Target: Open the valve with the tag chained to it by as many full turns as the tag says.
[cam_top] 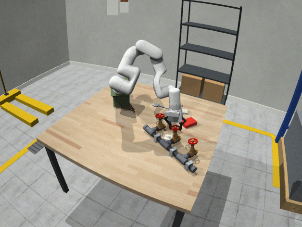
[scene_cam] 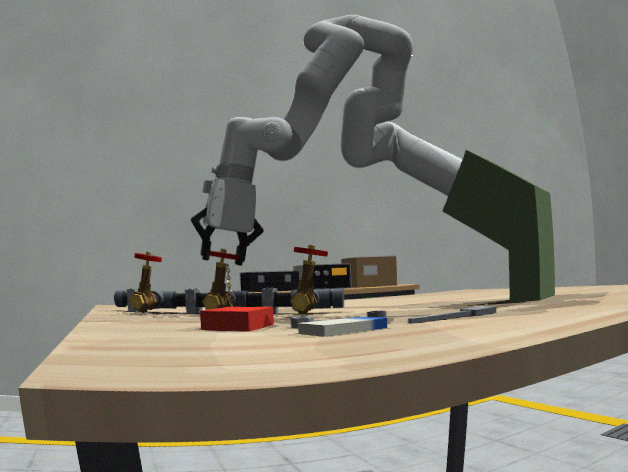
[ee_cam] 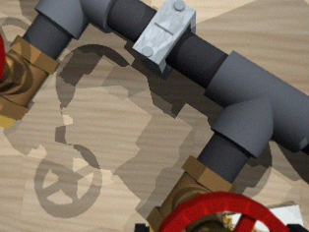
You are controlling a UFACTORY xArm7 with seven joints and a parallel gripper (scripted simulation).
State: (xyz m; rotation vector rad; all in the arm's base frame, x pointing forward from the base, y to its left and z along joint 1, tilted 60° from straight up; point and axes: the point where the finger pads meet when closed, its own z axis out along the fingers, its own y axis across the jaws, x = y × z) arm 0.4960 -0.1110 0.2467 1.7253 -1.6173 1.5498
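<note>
Now: the white tag 12 cm below my hand, 5 cm behind it and 4 cm to the left of it. The rest, counted from my hand: red block: 25 cm to the left, 11 cm below, 11 cm ahead; grey wrench: 47 cm to the left, 16 cm behind, 12 cm below; blue flat tool: 42 cm to the left, 12 cm below, 4 cm ahead.
</note>
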